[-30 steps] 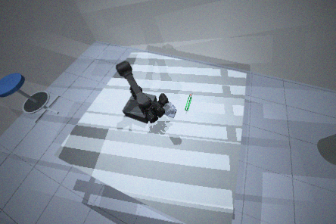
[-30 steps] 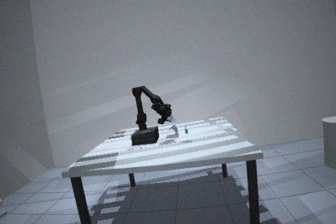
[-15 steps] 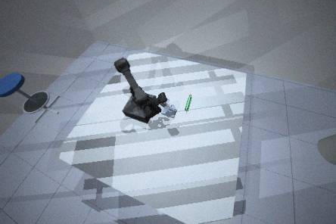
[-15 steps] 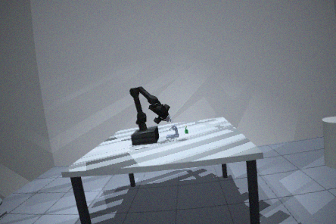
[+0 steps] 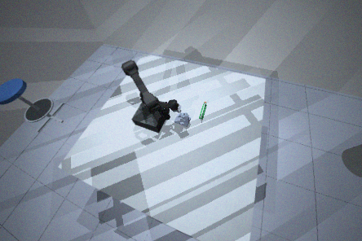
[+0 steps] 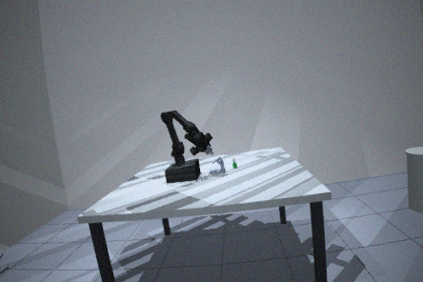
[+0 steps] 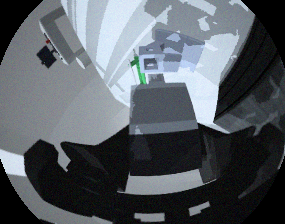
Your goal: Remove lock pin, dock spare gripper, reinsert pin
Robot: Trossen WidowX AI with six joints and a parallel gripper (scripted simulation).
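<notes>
Right now the green bracket is 18 cm ahead of my gripper tip, 11 cm to the left of it and 15 cm below it. Round my gripper tip: mount: 6 cm ahead, 2 cm to the right, 12 cm below; then spare gripper: 1 cm to the right.
</notes>
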